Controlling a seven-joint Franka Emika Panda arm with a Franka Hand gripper.
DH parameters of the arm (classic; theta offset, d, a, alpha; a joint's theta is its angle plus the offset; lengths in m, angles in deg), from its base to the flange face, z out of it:
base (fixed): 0 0 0 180
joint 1: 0 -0.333 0 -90
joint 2: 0 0 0 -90
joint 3: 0 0.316 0.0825 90
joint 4: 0 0 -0.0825 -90
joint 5: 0 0.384 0 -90
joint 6: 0 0 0.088 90
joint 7: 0 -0.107 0 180
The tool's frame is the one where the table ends.
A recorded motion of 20 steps. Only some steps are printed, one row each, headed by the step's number.
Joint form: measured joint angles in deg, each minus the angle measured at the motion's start. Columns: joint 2, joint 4, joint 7, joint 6, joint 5, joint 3, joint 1.
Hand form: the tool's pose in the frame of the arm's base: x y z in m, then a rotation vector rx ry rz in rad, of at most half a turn. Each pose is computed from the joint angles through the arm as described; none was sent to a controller.
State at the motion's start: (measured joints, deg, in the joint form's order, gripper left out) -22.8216 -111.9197 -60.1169 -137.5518 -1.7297 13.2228 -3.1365
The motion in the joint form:
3: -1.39 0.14 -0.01 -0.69 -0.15 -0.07 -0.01
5: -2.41 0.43 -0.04 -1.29 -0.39 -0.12 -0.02
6: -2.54 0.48 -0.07 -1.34 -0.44 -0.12 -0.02
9: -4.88 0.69 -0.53 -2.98 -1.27 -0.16 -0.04
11: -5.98 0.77 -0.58 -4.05 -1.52 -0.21 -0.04
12: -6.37 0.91 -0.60 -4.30 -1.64 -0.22 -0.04
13: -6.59 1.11 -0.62 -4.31 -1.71 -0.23 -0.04
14: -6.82 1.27 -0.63 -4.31 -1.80 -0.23 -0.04
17: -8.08 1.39 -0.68 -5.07 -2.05 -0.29 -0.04
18: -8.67 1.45 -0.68 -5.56 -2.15 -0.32 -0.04
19: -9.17 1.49 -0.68 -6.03 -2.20 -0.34 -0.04
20: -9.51 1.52 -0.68 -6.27 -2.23 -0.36 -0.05
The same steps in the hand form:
3: 0.6005 0.1687 0.2714 -2.8352 1.1371 0.0055
5: 0.6021 0.1687 0.2636 -2.8359 1.1366 0.0084
6: 0.6023 0.1687 0.2627 -2.8362 1.1368 0.0088
9: 0.6032 0.1692 0.2418 -2.8405 1.1390 0.0174
11: 0.6038 0.1691 0.2323 -2.8388 1.1381 0.0169
12: 0.6044 0.1691 0.2295 -2.8389 1.1373 0.0168
13: 0.6053 0.1692 0.2286 -2.8390 1.1373 0.0168
14: 0.6058 0.1693 0.2272 -2.8401 1.1366 0.0179
17: 0.6056 0.1690 0.2157 -2.8422 1.1373 0.0269
18: 0.6056 0.1689 0.2105 -2.8417 1.1369 0.0284
19: 0.6057 0.1688 0.2062 -2.8403 1.1368 0.0292
20: 0.6056 0.1688 0.2031 -2.8402 1.1370 0.0314

